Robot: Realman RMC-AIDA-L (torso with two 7-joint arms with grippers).
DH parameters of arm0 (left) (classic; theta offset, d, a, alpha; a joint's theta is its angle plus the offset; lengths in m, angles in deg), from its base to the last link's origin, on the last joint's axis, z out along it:
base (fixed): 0 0 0 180
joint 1: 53.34 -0.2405 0 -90
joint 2: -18.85 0 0 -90
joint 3: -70.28 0.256 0 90
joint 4: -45.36 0 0 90
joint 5: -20.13 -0.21 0 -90
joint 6: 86.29 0 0 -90
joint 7: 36.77 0.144 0 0
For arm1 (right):
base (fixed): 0 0 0 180
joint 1: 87.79 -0.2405 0 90
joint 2: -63.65 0 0 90
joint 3: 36.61 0.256 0 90
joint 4: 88.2 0 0 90
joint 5: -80.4 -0.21 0 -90
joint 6: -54.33 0 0 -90
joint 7: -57.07 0.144 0 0
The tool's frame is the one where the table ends.
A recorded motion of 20 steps. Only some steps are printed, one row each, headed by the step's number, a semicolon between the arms.
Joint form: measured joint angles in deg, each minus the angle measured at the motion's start. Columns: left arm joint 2, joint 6, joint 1, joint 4, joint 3, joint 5, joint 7; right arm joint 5, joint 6, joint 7, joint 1, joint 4, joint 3, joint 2.
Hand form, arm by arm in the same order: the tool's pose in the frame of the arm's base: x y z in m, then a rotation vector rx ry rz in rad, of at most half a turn. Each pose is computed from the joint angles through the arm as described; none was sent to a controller.
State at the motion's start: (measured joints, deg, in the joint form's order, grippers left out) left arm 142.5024 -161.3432 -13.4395 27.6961 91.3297 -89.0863 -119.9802; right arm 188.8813 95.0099 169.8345 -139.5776 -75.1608 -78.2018 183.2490
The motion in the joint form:
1: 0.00 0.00 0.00 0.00 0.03 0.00 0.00; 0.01 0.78 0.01 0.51 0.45 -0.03 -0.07
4: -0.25 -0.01 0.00 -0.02 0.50 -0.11 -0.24; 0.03 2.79 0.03 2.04 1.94 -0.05 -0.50
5: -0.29 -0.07 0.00 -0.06 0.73 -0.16 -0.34; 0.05 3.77 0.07 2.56 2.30 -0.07 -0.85
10: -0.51 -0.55 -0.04 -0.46 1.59 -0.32 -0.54; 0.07 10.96 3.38 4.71 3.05 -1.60 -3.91
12: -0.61 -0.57 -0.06 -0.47 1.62 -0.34 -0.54; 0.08 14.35 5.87 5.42 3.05 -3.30 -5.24
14: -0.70 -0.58 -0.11 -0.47 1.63 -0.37 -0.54; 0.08 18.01 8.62 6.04 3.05 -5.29 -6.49
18: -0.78 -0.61 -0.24 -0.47 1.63 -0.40 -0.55; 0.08 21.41 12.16 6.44 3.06 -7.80 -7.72
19: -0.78 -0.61 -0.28 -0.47 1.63 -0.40 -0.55; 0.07 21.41 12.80 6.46 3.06 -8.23 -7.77
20: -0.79 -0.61 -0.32 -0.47 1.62 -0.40 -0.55; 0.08 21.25 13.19 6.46 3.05 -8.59 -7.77
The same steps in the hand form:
1: -0.2292 0.3662 -0.0545 -2.3129 -1.1338 -1.1158; 0.2273 0.4391 -0.0647 -2.0641 1.4968 0.6168
4: -0.2299 0.3663 -0.0538 -2.3214 -1.1332 -1.1063; 0.2336 0.4369 -0.0570 -2.0673 1.4931 0.6316
5: -0.2298 0.3662 -0.0539 -2.3264 -1.1327 -1.1034; 0.2362 0.4360 -0.0536 -2.0716 1.4931 0.6363
10: -0.2295 0.3658 -0.0526 -2.3473 -1.1204 -1.0930; 0.2471 0.4290 -0.0337 -2.1131 1.5492 0.6592
12: -0.2300 0.3660 -0.0520 -2.3477 -1.1190 -1.0910; 0.2504 0.4235 -0.0282 -2.1419 1.5958 0.6531
14: -0.2307 0.3660 -0.0514 -2.3473 -1.1185 -1.0890; 0.2526 0.4168 -0.0240 -2.1765 1.6513 0.6401
18: -0.2318 0.3657 -0.0509 -2.3459 -1.1199 -1.0871; 0.2542 0.4101 -0.0204 -2.2051 1.7207 0.6130
19: -0.2320 0.3655 -0.0509 -2.3453 -1.1206 -1.0868; 0.2547 0.4096 -0.0208 -2.2018 1.7319 0.6066
20: -0.2323 0.3654 -0.0508 -2.3445 -1.1213 -1.0866; 0.2551 0.4094 -0.0213 -2.1990 1.7377 0.5998

